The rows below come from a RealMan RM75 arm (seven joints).
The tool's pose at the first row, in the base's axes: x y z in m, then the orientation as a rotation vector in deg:
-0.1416 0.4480 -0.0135 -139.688 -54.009 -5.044
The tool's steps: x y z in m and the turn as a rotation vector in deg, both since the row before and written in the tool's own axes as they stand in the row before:
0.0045 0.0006 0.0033 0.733 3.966 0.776
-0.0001 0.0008 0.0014 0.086 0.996 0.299
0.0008 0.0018 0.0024 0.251 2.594 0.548
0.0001 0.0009 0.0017 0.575 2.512 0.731
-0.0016 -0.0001 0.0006 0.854 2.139 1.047
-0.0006 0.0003 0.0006 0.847 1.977 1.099
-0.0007 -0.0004 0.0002 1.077 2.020 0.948
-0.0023 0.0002 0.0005 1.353 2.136 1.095
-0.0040 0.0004 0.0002 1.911 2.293 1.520
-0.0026 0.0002 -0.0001 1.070 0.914 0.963
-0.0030 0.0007 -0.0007 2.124 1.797 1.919
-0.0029 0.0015 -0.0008 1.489 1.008 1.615
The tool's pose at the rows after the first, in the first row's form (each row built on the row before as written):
-0.1382 0.4520 -0.0155 -138.268 -51.196 -9.172
-0.1379 0.4522 -0.0171 -138.025 -50.374 -10.204
-0.1363 0.4528 -0.0197 -137.236 -48.508 -12.945
-0.1357 0.4533 -0.0215 -136.187 -46.432 -15.331
-0.1370 0.4529 -0.0225 -135.061 -44.141 -16.991
-0.1373 0.4528 -0.0233 -133.973 -41.877 -18.418
-0.1381 0.4529 -0.0235 -132.578 -39.786 -19.836
-0.1398 0.4522 -0.0249 -130.894 -37.488 -21.173
-0.1429 0.4507 -0.0270 -128.700 -34.668 -22.224
-0.1450 0.4497 -0.0282 -127.598 -33.168 -22.336
-0.1472 0.4479 -0.0295 -125.389 -30.222 -22.522
-0.1490 0.4457 -0.0313 -123.942 -28.018 -22.229

